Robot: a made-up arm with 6 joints.
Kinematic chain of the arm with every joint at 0, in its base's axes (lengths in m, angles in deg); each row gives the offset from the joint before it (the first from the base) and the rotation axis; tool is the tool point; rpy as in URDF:
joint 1: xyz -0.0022 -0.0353 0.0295 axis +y
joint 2: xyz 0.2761 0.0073 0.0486 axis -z
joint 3: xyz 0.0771 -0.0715 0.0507 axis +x
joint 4: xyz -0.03 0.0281 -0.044 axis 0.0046 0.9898 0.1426
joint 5: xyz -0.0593 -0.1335 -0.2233 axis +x
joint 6: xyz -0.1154 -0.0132 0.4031 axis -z
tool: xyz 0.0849 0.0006 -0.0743 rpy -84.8 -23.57 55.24
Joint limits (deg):
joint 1: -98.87..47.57
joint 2: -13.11..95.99
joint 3: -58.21..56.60
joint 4: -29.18..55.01
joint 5: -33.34..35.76
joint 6: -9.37..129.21
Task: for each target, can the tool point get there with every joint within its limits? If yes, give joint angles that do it. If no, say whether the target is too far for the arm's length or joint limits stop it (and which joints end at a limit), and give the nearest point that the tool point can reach.
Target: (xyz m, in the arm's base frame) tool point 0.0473 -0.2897 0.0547
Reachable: yes | joints -77.45 27.10 19.41 -20.22 24.29 47.76
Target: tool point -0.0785 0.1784 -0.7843
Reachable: no: joint limits stop it (at a limit: joint 2, joint 3, joint 4, joint 5) | nearest point -0.0327 0.1528 -0.2962 | short by 0.491 m
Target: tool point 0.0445 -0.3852 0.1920
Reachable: yes | joints -35.88 11.44 5.90 11.25 19.69 65.55
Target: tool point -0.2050 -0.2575 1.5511
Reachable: no: too far | nearest point -0.0765 -0.2423 0.5871 | short by 0.973 m
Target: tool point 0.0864 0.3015 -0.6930
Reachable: no: joint limits stop it (at a limit: joint 2, joint 3, joint 4, joint 5, joint 6) | nearest point 0.0375 0.1620 -0.2941 | short by 0.425 m
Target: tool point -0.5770 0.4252 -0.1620
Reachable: no: joint limits stop it (at a limit: joint 1, joint 2, joint 3, joint 5, joint 6) | nearest point -0.3765 0.1844 -0.0369 | short by 0.337 m
